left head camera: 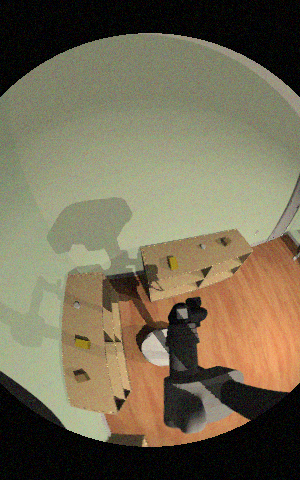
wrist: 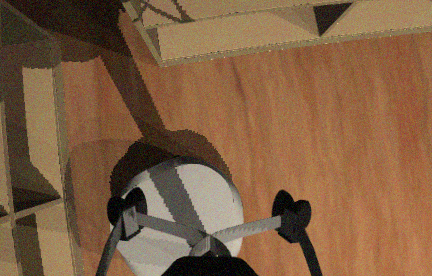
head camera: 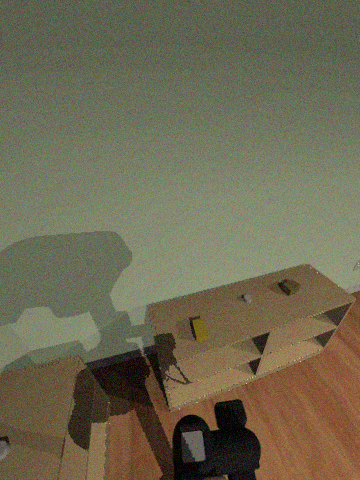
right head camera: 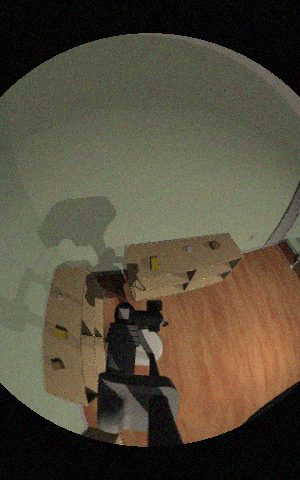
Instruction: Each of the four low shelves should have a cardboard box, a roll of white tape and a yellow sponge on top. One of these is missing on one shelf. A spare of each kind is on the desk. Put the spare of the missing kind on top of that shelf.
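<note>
The far low shelf [head camera: 225, 320] [left head camera: 190, 254] [right head camera: 172, 254] bears a yellow sponge [head camera: 200, 330] [left head camera: 173, 263] [right head camera: 154, 263] near its left end, a white tape roll [head camera: 247, 298] [left head camera: 203, 246] [right head camera: 189, 248] in the middle and a cardboard box [head camera: 288, 286] [left head camera: 225, 241] [right head camera: 214, 245] to the right. The left low shelf [head camera: 35, 395] [left head camera: 82, 321] [right head camera: 62, 314] bears a tape roll [head camera: 4, 448] [left head camera: 76, 304] [right head camera: 60, 297], a sponge [left head camera: 83, 343] [right head camera: 61, 332] and a box [left head camera: 81, 375] [right head camera: 58, 363]. My gripper [wrist: 209, 205] is open and empty, above my base, away from both shelves. The desk does not show.
My round white base [left head camera: 155, 348] [right head camera: 152, 345] [wrist: 212, 190] stands on the wood floor [left head camera: 250, 325] [wrist: 325, 125] between the two shelves. A corner of another wooden piece [left head camera: 127, 440] [right head camera: 100, 434] shows at the bottom of both side head views. A pale wall rises behind the shelves.
</note>
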